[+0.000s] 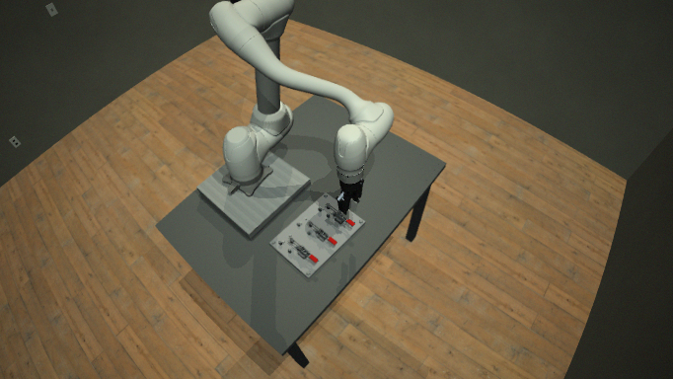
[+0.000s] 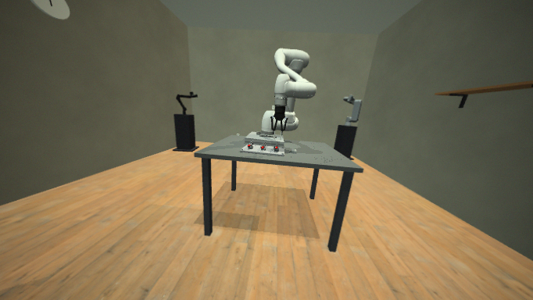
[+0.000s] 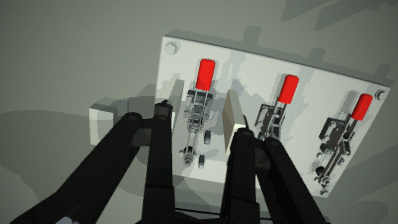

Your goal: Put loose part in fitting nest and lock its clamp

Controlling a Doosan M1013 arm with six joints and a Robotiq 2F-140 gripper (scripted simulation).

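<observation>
The clamp lies 60 mm behind my hand, 10 mm to the left of it and 100 mm below it. From my hand the other things lie so: loose part (100 mm behind, 170 mm to the left, 140 mm below); then fixture plate (110 mm behind, 90 mm to the right, 150 mm below).
</observation>
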